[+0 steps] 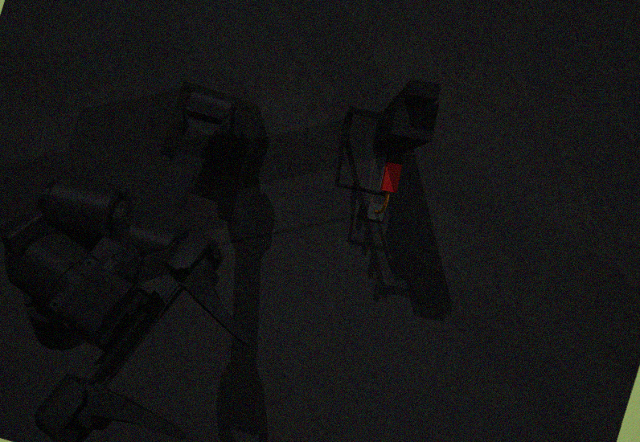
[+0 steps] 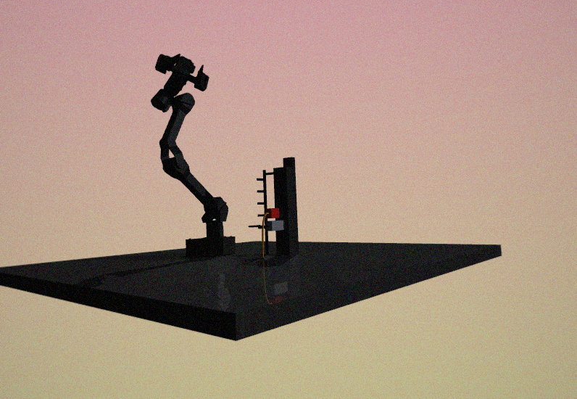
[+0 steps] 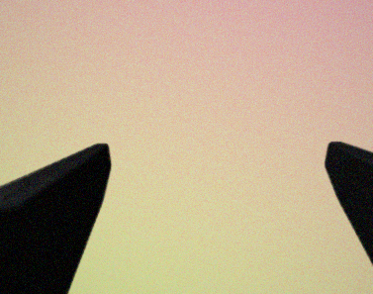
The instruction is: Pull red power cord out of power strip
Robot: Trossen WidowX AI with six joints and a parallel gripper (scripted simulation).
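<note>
Right now the red plug is 140 mm ahead of my gripper tip, 240 mm to the left of it and 520 mm below it.
</note>
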